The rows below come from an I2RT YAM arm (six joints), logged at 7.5 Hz.
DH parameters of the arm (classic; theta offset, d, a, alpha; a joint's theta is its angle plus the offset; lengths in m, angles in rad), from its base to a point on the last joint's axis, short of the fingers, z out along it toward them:
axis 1: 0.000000 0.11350 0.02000 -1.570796
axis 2: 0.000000 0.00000 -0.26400 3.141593
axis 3: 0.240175 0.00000 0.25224 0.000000
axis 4: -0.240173 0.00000 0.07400 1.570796
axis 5: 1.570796 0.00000 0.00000 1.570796
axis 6: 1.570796 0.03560 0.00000 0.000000
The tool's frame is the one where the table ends.
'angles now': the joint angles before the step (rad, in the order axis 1, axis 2, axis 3, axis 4, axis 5, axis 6). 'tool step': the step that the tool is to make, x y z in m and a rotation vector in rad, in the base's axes. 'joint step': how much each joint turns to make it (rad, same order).
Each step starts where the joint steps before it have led.
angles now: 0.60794 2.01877 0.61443 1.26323 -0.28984 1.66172
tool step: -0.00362 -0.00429 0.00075 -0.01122 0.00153 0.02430
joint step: -0.00738 -0.01908 -0.02094 -0.00983 -0.03011 -0.01354
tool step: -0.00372 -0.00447 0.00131 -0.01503 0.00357 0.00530
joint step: -0.00575 -0.02474 -0.02178 -0.01843 -0.00924 -0.01271
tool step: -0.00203 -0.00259 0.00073 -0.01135 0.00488 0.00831
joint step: -0.00423 -0.01612 -0.01125 -0.01831 -0.01119 -0.00929
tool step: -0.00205 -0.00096 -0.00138 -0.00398 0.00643 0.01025
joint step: 0.00002 -0.00149 -0.00837 -0.00126 -0.01011 -0.00172
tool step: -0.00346 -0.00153 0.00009 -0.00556 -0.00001 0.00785
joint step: 0.00149 -0.01053 -0.01465 -0.00110 -0.00536 -0.00613
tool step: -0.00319 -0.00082 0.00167 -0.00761 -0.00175 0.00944
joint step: 0.00294 -0.01756 -0.01132 -0.01220 -0.00494 -0.00899
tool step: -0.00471 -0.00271 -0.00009 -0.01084 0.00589 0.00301
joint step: 0.00120 -0.01770 -0.02079 -0.01011 -0.00060 -0.00633
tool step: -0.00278 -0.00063 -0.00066 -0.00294 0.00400 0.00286
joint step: 0.00342 -0.00479 -0.01043 0.00066 0.00058 -0.00006
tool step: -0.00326 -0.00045 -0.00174 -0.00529 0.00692 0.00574
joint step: 0.00468 -0.00157 -0.01130 0.00078 -0.00093 -0.00071
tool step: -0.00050 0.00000 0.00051 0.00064 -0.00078 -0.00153
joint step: 0.00122 -0.00304 -0.00176 -0.00001 0.00266 0.00075
